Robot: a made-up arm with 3 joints. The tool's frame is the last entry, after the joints.
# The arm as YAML. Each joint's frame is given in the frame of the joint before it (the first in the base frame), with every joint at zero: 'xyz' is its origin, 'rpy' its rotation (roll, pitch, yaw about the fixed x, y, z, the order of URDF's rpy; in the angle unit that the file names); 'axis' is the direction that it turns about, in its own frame. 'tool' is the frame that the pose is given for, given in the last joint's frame.
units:
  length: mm
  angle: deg
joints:
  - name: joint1
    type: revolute
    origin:
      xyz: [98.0, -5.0, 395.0]
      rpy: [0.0, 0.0, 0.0]
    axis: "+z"
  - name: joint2
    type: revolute
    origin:
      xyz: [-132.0, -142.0, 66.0]
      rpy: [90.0, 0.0, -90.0]
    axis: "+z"
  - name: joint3
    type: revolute
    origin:
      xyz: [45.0, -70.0, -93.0]
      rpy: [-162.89, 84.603, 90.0]
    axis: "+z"
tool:
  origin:
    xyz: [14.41, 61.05, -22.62]
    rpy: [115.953, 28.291, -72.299]
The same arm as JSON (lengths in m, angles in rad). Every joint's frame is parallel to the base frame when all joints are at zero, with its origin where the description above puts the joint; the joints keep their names.
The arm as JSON. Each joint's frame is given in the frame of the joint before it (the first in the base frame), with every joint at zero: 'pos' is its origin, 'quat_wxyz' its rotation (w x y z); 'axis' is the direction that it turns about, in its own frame. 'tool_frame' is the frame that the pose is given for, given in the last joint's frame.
{"length_unit": "m", "angle_unit": "rad", "joints": [
  {"joint": "joint1", "pos": [0.098, -0.005, 0.395], "quat_wxyz": [1.0, 0.0, 0.0, 0.0], "axis": "+z"},
  {"joint": "joint2", "pos": [-0.132, -0.142, 0.066], "quat_wxyz": [1.0, 0.0, 0.0, 0.0], "axis": "-x"},
  {"joint": "joint3", "pos": [0.093, -0.045, -0.07], "quat_wxyz": [1.0, 0.0, 0.0, 0.0], "axis": [0.089901, 0.294202, -0.951506]}
], "tool_frame": {"pos": [0.014, -0.065, 0.005], "quat_wxyz": [0.750203, -0.193799, -0.557903, 0.297289]}}

